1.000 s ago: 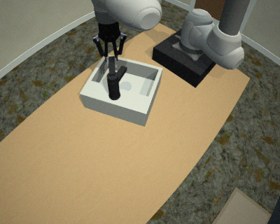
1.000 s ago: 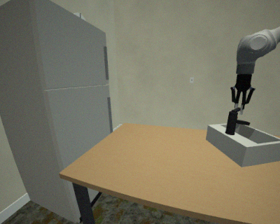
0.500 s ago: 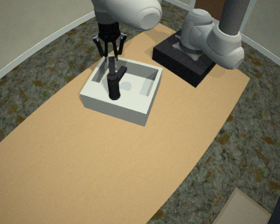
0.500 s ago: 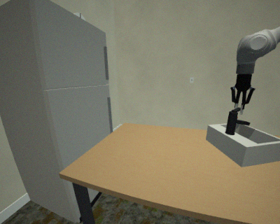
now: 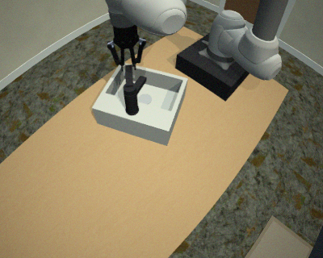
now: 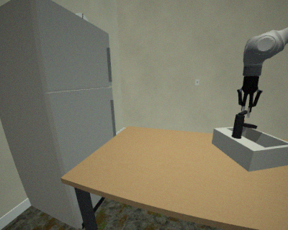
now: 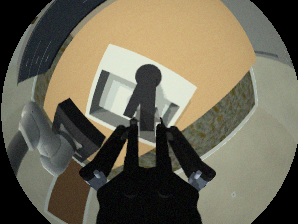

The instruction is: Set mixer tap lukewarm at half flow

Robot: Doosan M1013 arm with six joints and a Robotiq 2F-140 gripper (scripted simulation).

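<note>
My hand is 20 mm short of the lever and 20 mm to the right of it. Round my hand: white sink basin 60 mm behind, 10 mm to the left, 230 mm below; then black mixer tap 30 mm ahead, 40 mm to the left, 50 mm below.
</note>
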